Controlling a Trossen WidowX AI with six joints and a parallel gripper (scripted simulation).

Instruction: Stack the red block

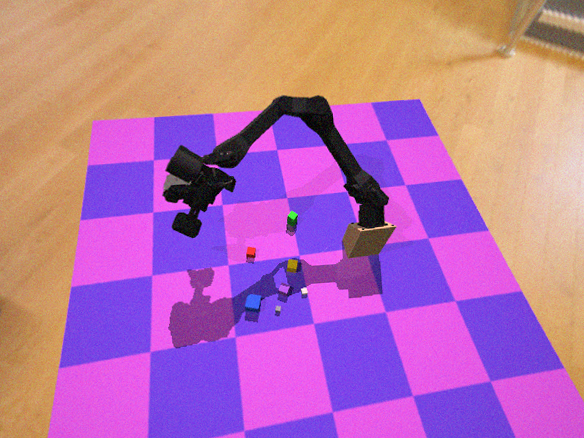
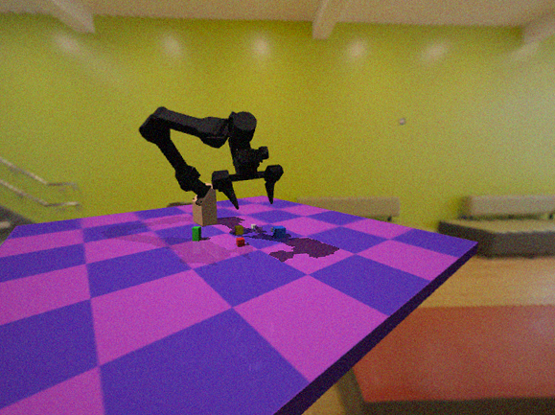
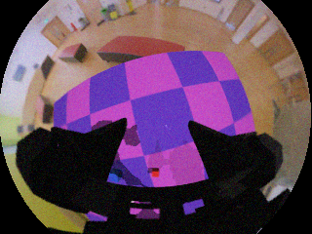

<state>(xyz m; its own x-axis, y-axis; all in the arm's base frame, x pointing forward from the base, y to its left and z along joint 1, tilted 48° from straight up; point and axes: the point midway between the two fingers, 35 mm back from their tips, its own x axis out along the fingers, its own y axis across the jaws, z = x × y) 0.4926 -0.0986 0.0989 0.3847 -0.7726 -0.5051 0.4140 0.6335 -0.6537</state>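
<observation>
Now: the red block 17 cm behind my gripper tip, 8 cm to the left of it and 16 cm below it. Also, from my gripper tip: purple block (23 cm behind, 22 cm to the left, 16 cm below); yellow block (27 cm behind, 15 cm to the left, 16 cm below); blue block (13 cm behind, 23 cm to the left, 15 cm below).
</observation>
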